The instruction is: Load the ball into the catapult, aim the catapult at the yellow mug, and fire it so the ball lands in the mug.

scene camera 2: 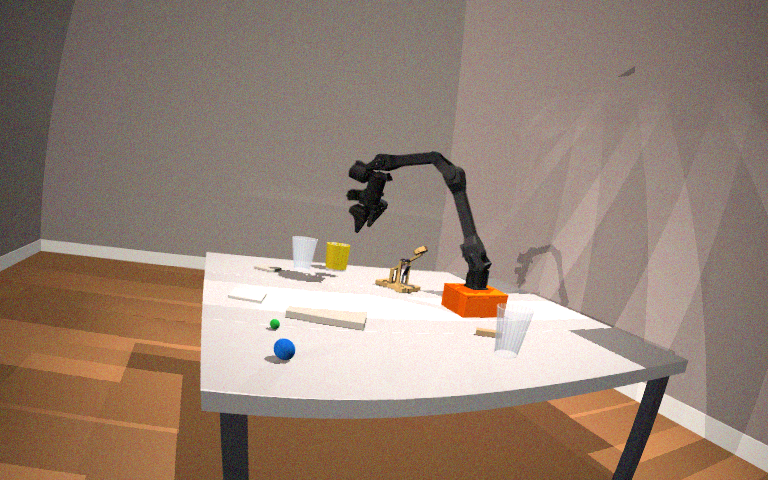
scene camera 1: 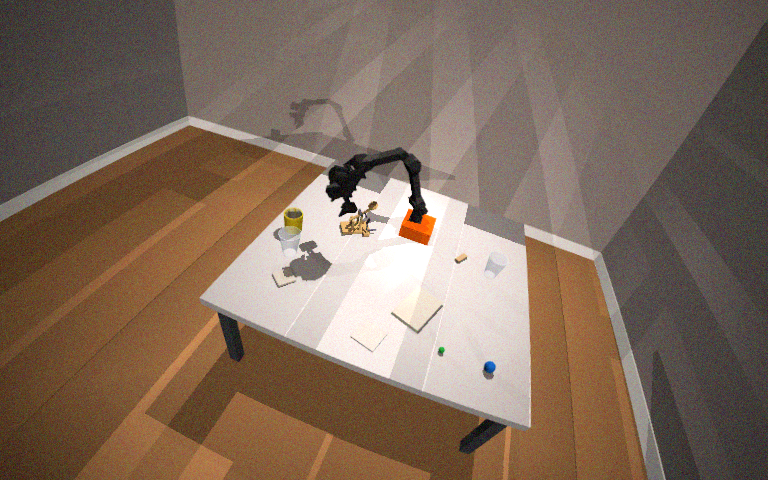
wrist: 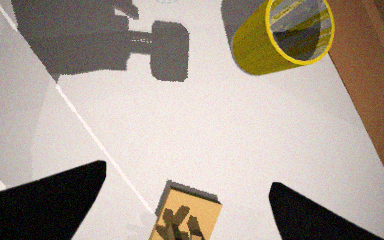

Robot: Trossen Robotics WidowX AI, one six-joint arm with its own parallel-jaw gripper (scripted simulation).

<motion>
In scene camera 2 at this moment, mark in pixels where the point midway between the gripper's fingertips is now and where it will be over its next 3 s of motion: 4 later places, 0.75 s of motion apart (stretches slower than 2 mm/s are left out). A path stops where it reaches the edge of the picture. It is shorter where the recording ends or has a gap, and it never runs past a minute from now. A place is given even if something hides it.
My gripper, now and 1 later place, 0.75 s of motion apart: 362, 229; 363, 204
</motion>
